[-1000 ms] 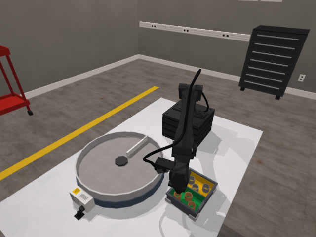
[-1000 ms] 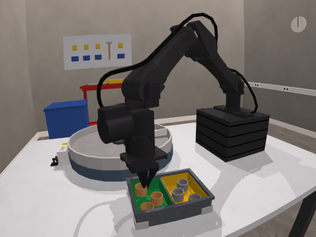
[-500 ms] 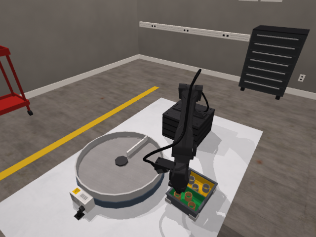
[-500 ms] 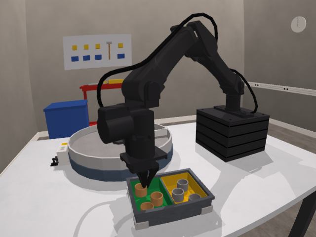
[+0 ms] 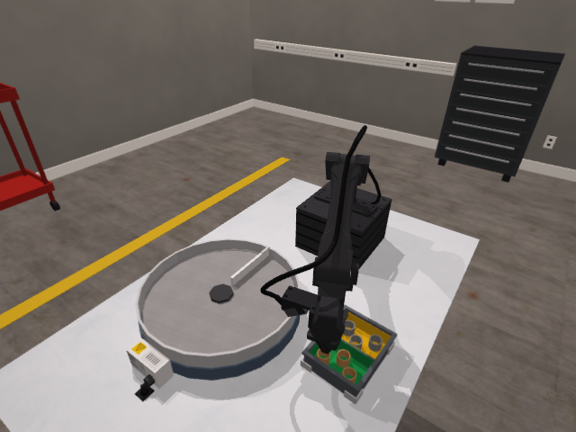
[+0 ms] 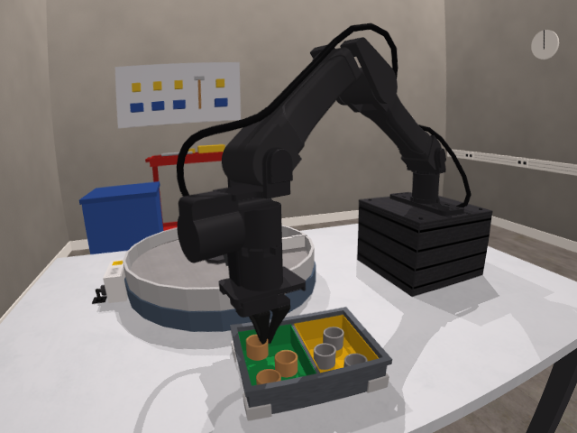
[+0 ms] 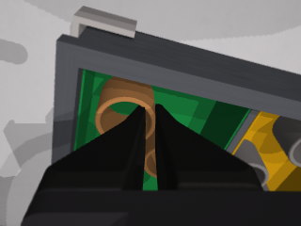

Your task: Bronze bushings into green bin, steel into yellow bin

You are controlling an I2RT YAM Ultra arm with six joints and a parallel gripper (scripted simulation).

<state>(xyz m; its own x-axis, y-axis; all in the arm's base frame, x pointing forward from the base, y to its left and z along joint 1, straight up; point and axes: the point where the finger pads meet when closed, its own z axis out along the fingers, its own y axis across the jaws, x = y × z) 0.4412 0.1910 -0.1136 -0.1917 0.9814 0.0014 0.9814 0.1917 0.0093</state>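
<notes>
The green bin is 4 cm to the left of my hand and 3 cm below it. From my hand the other things lie so: dark grey tray: 5 cm behind, 4 cm to the left, 2 cm below; turntable: 2 cm ahead, 31 cm to the right, 1 cm above; yellow bin: 9 cm behind, 5 cm to the left, 3 cm below.
</notes>
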